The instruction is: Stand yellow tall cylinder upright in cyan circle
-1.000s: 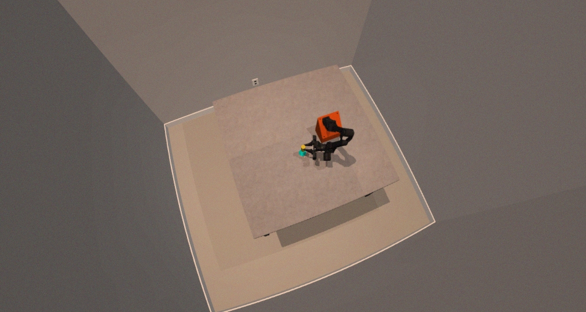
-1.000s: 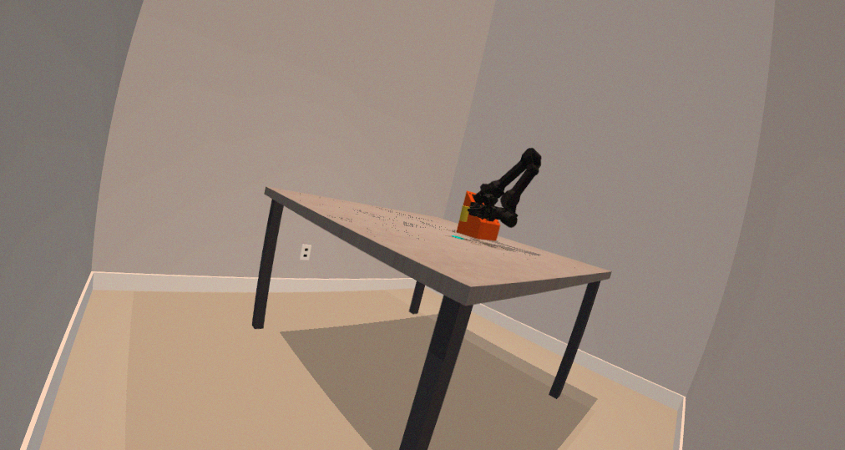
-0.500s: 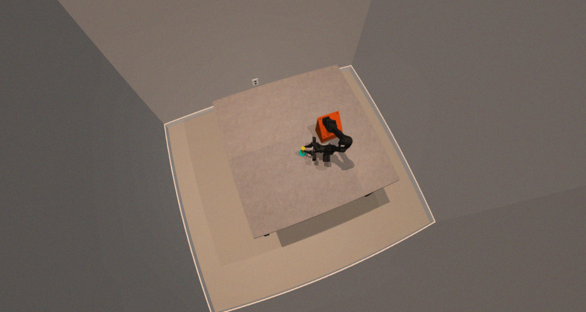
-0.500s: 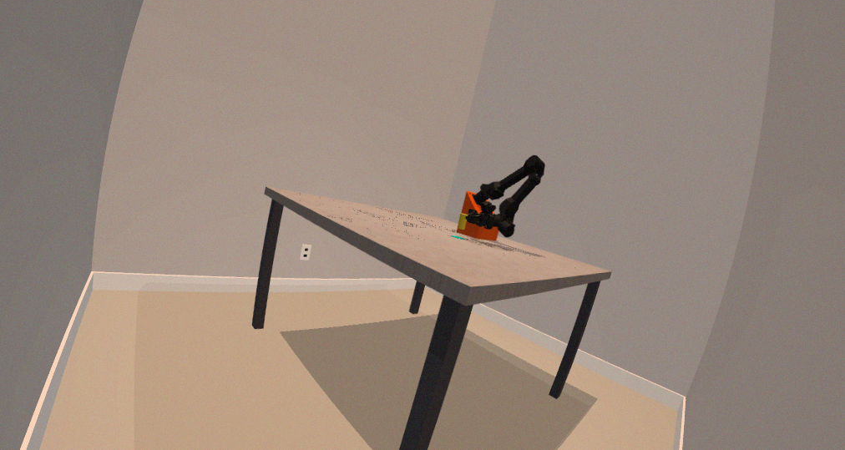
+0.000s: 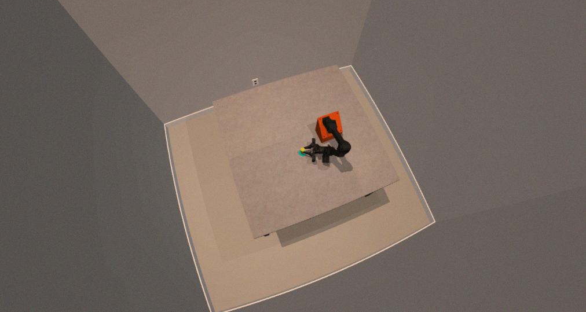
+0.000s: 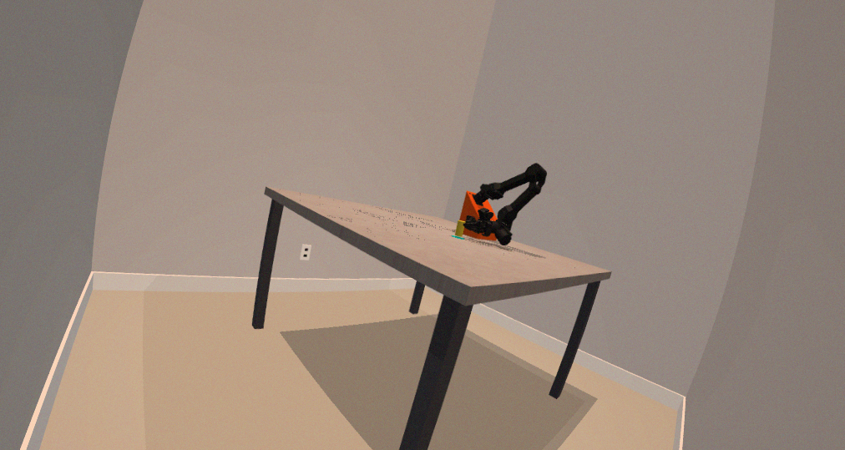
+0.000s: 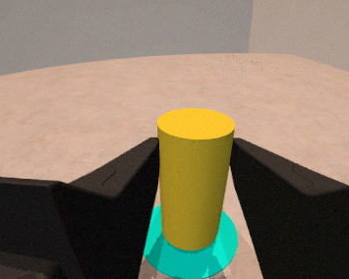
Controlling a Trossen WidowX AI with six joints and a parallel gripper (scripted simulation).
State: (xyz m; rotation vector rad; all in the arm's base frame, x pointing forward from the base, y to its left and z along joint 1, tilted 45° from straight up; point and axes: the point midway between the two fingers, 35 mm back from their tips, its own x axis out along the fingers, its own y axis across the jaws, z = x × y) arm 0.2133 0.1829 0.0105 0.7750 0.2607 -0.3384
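Right now the cyan circle is 60 mm below my gripper tip. Also, from my gripper tip: yellow tall cylinder: 20 mm below.
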